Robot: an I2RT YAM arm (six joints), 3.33 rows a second.
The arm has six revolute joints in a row. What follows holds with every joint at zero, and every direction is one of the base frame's.
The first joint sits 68 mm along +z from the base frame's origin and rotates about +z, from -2.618 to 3.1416 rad.
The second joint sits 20 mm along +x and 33.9 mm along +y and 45.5 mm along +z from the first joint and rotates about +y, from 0 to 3.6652 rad.
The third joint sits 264 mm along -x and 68.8 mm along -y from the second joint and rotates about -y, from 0 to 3.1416 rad.
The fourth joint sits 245 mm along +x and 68.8 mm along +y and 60 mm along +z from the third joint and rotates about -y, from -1.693 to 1.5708 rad.
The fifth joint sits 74 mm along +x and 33.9 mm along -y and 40.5 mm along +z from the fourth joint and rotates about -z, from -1.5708 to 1.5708 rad.
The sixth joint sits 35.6 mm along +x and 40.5 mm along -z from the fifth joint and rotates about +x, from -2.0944 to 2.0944 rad.
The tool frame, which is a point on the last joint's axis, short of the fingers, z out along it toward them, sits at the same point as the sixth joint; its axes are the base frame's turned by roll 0, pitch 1.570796 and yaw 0 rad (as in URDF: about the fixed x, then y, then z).
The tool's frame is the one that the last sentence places.
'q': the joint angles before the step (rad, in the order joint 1, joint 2, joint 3, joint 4, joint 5, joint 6). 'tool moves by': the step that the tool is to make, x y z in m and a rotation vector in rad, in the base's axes. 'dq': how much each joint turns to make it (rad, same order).
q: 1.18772 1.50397 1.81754 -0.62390 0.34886 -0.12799
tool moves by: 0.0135 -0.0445 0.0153 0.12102 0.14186 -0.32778
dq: -0.08303 -0.05167 0.05567 -0.17260 0.17178 0.27624
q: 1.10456 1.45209 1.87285 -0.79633 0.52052 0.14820
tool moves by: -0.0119 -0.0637 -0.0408 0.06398 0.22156 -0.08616
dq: -0.09522 -0.24198 -0.29283 -0.10291 -0.10631 0.22172
